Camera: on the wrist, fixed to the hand. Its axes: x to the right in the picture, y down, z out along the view.
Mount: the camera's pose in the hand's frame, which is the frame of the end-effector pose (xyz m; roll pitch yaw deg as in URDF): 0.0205 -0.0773 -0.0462 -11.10 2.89 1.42
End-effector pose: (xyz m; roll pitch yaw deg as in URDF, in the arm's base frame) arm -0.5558 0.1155 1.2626 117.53 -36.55 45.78
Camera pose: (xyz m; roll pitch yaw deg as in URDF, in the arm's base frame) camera -0.5797 0.2009 1.2369 104.89 -39.12 48.24
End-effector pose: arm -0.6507 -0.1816 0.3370 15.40 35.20 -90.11
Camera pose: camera -0.7129 -0.1607 0.2720 5.86 37.58 -87.42
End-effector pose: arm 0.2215 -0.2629 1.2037 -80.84 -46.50 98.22
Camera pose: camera 0.2840 -0.2902 1.2660 -89.34 -44.58 94.53
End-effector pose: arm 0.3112 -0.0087 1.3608 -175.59 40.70 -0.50
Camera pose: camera 0.3613 0.0644 1.3869 171.96 37.91 -2.57
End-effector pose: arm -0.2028 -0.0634 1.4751 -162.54 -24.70 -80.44
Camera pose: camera -0.1453 -0.0441 1.5448 -172.59 -27.01 -82.93
